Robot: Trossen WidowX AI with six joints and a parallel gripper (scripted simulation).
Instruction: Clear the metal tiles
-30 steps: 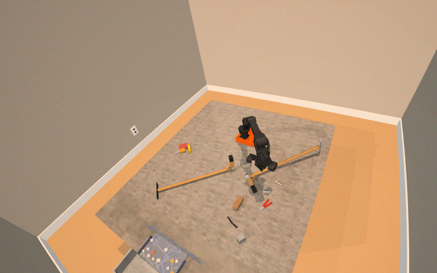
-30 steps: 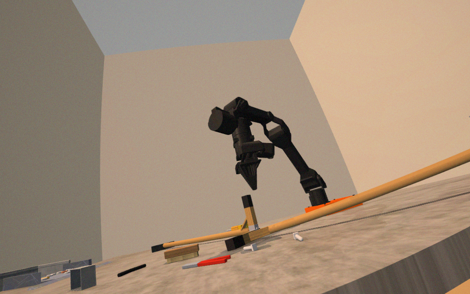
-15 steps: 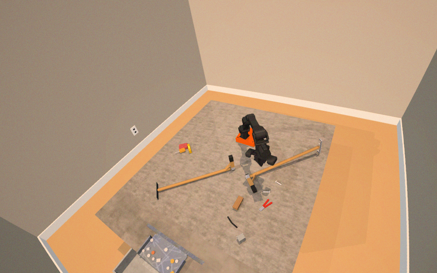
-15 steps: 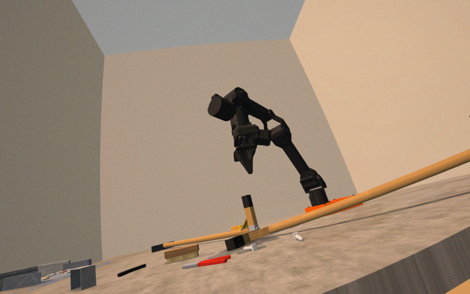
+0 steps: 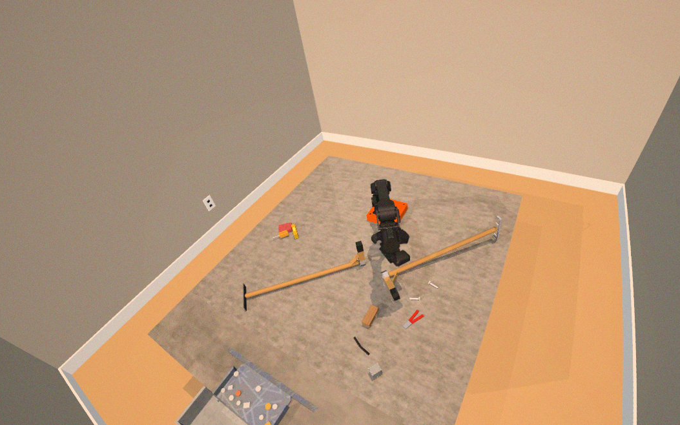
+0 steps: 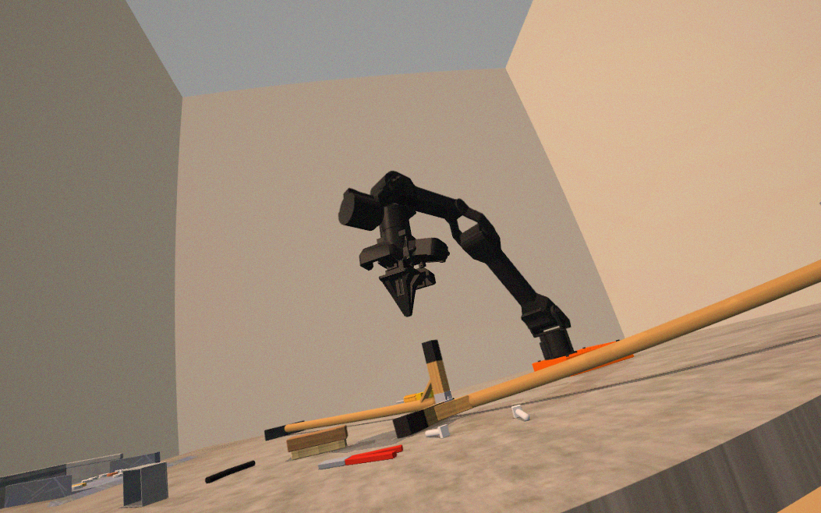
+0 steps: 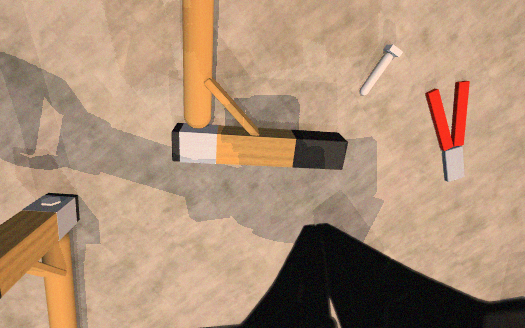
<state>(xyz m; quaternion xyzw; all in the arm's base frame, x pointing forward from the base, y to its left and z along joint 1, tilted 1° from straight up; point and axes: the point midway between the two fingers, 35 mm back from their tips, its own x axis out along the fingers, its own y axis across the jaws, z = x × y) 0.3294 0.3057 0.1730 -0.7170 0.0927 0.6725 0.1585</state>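
My gripper tip is now 350 mm to the left of the long scraper, 210 mm short of it and 110 mm above it. Round my gripper tip: wooden block: 180 mm ahead, 160 mm below, 10 mm to the left; then grey cube: 340 mm ahead, 160 mm to the left, 150 mm below; then black strip: 290 mm ahead, 170 mm below, 60 mm to the left.
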